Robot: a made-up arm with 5 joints. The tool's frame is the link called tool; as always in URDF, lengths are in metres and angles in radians.
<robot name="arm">
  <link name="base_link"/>
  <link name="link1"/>
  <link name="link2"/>
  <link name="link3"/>
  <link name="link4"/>
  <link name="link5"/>
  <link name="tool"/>
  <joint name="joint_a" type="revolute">
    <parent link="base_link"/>
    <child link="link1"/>
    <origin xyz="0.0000 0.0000 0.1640" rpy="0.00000 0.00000 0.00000"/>
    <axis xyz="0 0 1"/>
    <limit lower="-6.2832" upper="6.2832" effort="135" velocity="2.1"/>
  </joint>
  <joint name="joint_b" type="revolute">
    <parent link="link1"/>
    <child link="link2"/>
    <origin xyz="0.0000 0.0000 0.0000" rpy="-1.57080 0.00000 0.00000"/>
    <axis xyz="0 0 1"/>
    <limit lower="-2.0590" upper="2.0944" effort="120" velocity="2"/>
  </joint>
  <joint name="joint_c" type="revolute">
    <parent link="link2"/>
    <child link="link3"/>
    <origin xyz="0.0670 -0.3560 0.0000" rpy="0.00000 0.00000 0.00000"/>
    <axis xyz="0 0 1"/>
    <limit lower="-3.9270" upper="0.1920" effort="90" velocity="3.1"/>
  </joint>
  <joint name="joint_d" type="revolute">
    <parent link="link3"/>
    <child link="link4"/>
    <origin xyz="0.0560 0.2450 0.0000" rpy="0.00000 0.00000 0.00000"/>
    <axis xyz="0 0 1"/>
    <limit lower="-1.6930" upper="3.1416" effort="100" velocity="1"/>
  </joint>
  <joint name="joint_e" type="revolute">
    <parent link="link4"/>
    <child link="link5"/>
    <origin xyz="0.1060 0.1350 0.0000" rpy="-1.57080 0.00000 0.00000"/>
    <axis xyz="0 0 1"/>
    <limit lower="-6.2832" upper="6.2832" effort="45" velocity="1.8"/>
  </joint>
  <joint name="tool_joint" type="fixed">
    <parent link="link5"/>
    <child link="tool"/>
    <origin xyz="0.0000 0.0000 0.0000" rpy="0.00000 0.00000 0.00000"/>
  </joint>
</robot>
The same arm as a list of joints. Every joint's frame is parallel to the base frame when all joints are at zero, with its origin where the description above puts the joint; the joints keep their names.
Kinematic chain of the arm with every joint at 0, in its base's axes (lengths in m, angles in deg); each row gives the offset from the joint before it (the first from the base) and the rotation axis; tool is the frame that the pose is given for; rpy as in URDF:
joint_a: xyz 0 0 0.164 axis +z
joint_b: xyz 0 0 0 axis +y
joint_c: xyz 0.067 0 0.356 axis +y
joint_d: xyz 0.056 0 -0.245 axis +y
joint_e: xyz 0.106 0 -0.135 axis -z
tool: xyz 0 0 0 rpy 180 0 0
Joint limits (deg, base to tool): -360..360 -117.97..120 -225..11 -97..180 -360..360

